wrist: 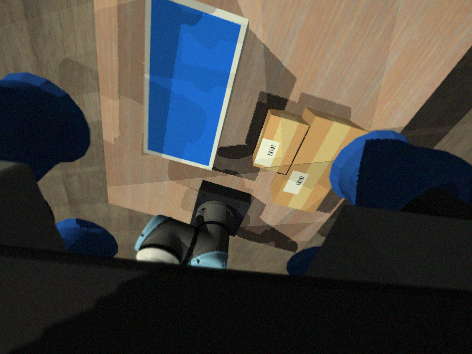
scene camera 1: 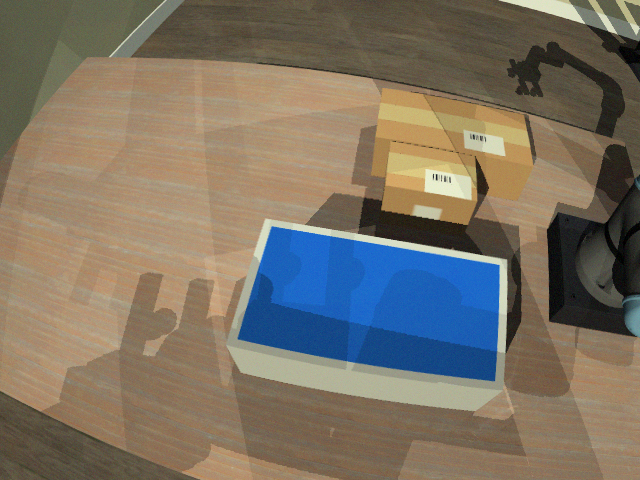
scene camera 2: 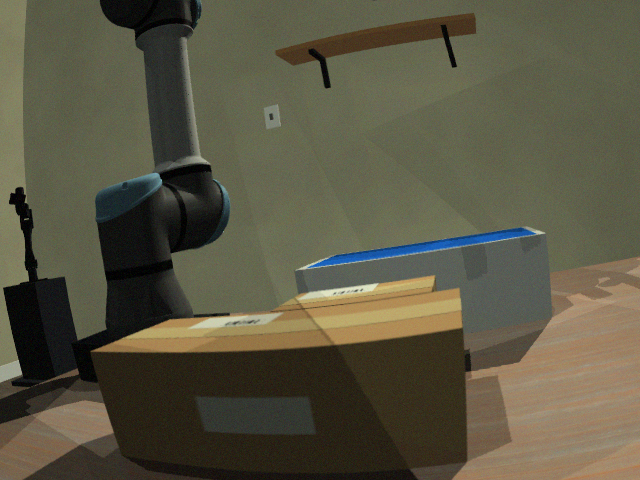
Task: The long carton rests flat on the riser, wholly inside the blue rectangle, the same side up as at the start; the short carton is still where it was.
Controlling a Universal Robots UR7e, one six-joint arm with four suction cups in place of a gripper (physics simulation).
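Seen in the pictures: hand, tool point: (wrist: 209, 210); arm's base, link origin: (wrist: 216, 215) (scene camera 1: 609, 270).
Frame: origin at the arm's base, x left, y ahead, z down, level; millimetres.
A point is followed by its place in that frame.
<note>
The long carton (scene camera 1: 439, 129) @[x -255, y 316, z -41 mm] (scene camera 2: 279, 372) @[x -355, y 298, z -24 mm] (wrist: 325, 150) @[x -280, y 350, z -41 mm] lies flat on the table, label up, near its far edge in scene camera 1. The short carton (scene camera 1: 405, 178) @[x -127, y 386, z -40 mm] (scene camera 2: 403, 290) @[x -177, y 383, z -40 mm] (wrist: 286, 135) @[x -163, y 373, z -40 mm] sits close against its side, between it and the riser, label up. The pale riser (scene camera 1: 361, 384) @[x 202, y 443, z -4 mm] (scene camera 2: 496, 294) @[x -8, y 510, z 14 mm] (wrist: 228, 95) @[x 3, y 450, z -57 mm] stands apart from both, its top bearing the blue rectangle (scene camera 1: 361, 310) @[x 116, y 452, z -57 mm] (scene camera 2: 423, 247) @[x 85, y 418, z -57 mm] (wrist: 192, 90) @[x 88, y 448, z -57 mm] with no carton on it. My gripper (wrist: 207, 197) @[x -24, y 462, z -455 mm] hangs high above the table, its blue suction cups holding nothing; it does not show in the scene views.
My arm's dark base (scene camera 1: 563, 268) @[x 1, y 102, z 1 mm] (wrist: 240, 197) @[x -82, y 89, z 22 mm] stands beside the riser and the cartons. The arm (scene camera 2: 170, 98) @[x 85, y 52, z -368 mm] rises upright from it. A black pedestal (scene camera 2: 43, 325) with a small dark arm stands at the left in scene camera 2. A wooden shelf (scene camera 2: 387, 37) is on the wall.
</note>
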